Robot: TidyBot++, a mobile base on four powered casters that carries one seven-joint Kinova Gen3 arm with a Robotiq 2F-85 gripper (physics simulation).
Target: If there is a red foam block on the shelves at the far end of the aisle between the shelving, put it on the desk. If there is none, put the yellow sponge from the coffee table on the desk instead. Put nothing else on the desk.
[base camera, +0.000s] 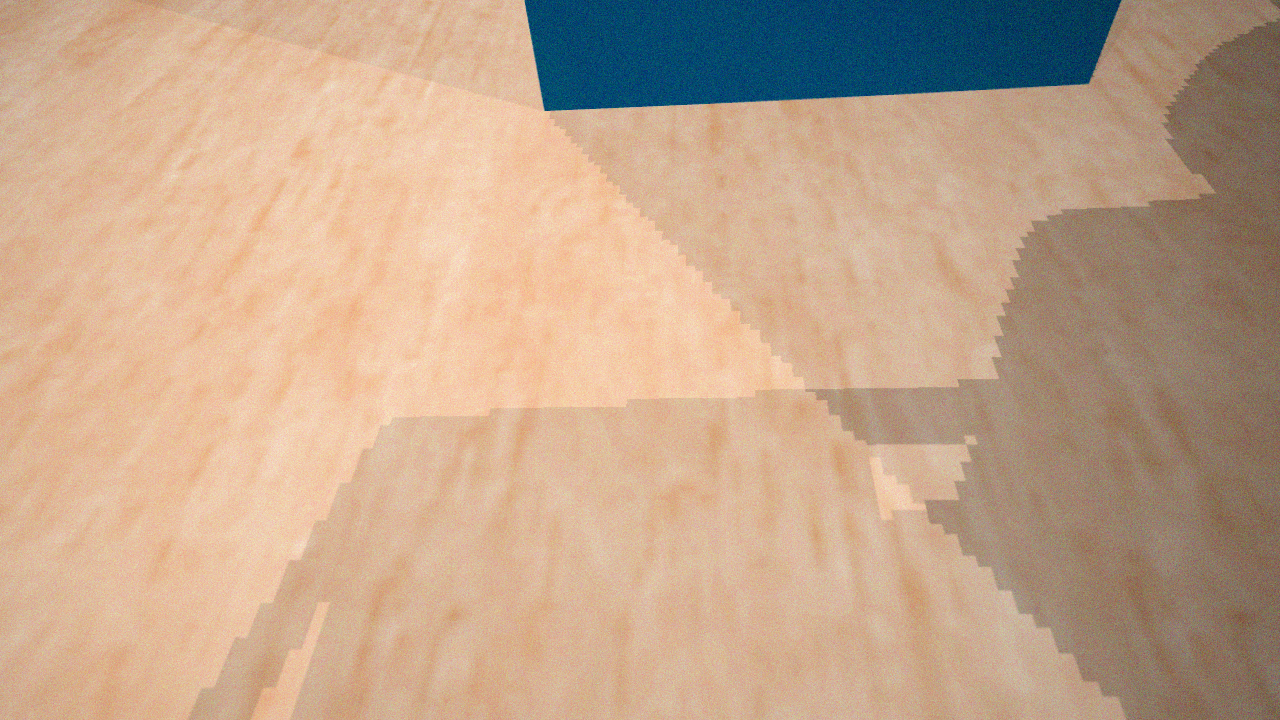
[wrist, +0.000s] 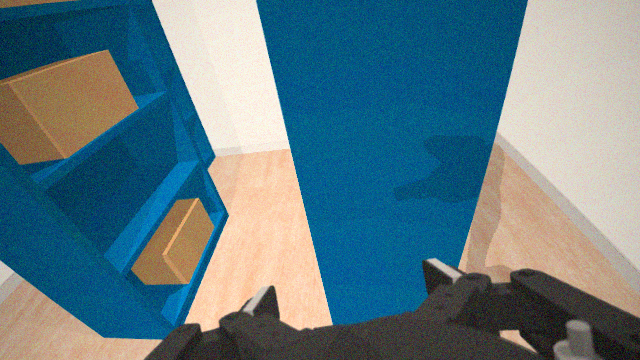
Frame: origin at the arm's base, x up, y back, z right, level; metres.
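Seen in the pictures: gripper, fingertip midpoint: (wrist: 350, 289).
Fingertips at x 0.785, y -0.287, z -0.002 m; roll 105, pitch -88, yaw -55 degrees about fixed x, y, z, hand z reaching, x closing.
Observation:
Offsets run from my fingertips to a thing's top centre. Level surfaces: height alone.
My gripper (wrist: 350, 289) is open and empty at the bottom of the wrist view, its two fingers wide apart. A blue shelving unit (wrist: 50, 240) stands at the left of the wrist view, with its shelves facing the aisle. A second blue unit (base camera: 814, 44) (wrist: 390, 125) shows a plain closed panel, straight ahead in the wrist view and at the top of the base camera view. No red foam block, yellow sponge, desk or coffee table shows in either view.
A brown box @[dx +0.079, dy -0.931, dz -1.039 m] (wrist: 75, 105) sits on an upper shelf of the left unit, and another brown box @[dx -0.836, dy -1.022, dz -1.032 m] (wrist: 185, 245) sits on its lowest shelf. A strip of wooden floor @[dx -1.182 m] (wrist: 260, 225) runs between the units. A white wall (wrist: 580, 90) stands at the right.

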